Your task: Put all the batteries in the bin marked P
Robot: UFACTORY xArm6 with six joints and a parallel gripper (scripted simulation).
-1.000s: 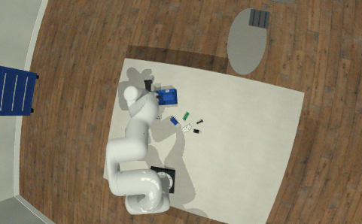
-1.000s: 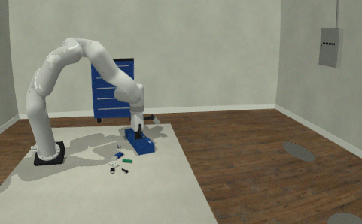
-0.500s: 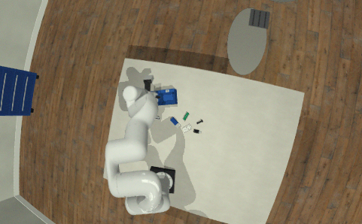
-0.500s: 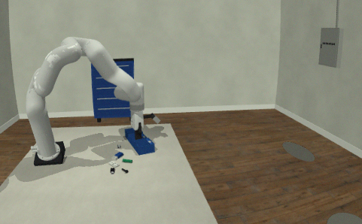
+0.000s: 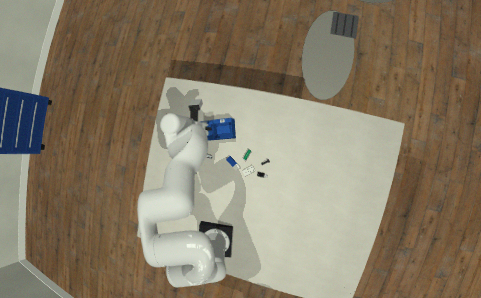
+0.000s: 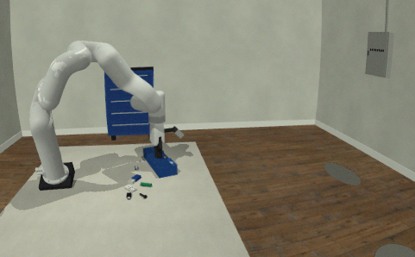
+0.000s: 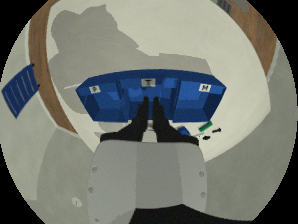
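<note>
My gripper is now 4 cm above the blue bin. From my hand the other things lie so: green battery (18 cm to the right, 10 cm behind, 5 cm below); then grey piece (11 cm behind, 5 cm below, 1 cm to the right); then blue-and-white cylinder (14 cm behind, 13 cm to the right, 5 cm below).
</note>
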